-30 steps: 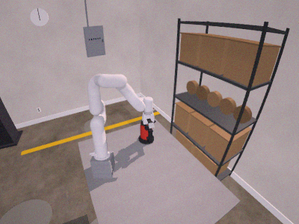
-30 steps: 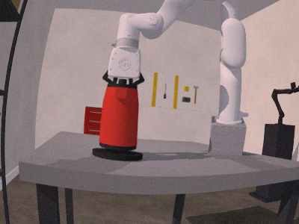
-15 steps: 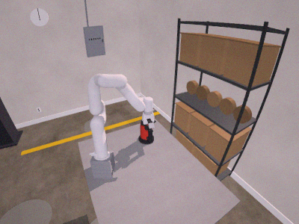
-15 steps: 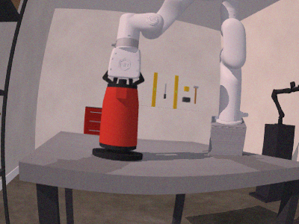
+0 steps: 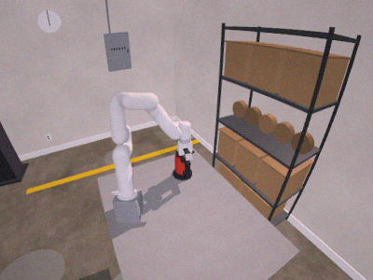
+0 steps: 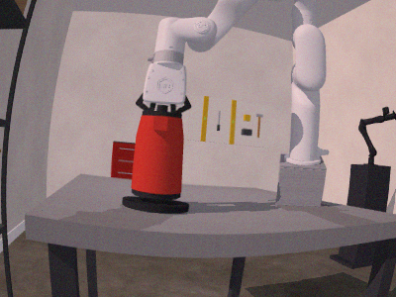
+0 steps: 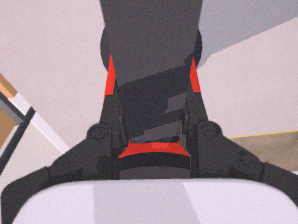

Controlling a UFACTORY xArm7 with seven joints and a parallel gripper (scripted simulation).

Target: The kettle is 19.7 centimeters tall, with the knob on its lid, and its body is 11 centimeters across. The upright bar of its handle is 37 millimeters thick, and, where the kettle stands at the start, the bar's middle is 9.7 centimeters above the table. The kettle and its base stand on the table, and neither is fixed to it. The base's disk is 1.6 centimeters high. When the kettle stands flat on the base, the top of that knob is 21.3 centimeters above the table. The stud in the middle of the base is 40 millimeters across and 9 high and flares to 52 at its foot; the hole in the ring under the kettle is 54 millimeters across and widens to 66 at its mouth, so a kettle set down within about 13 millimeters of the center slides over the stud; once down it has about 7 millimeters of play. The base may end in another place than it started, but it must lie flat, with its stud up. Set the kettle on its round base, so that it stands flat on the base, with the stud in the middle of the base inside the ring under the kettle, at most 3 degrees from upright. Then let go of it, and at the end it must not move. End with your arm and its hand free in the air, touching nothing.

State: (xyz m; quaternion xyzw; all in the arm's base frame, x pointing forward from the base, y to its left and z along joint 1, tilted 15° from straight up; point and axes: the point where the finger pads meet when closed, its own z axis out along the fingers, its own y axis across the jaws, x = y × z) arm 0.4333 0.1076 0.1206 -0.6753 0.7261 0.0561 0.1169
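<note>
The red kettle lies 6 cm below my hand and 3 cm to the left of it. The rest, counted from my hand: black round base 17 cm below, 6 cm to the left.
</note>
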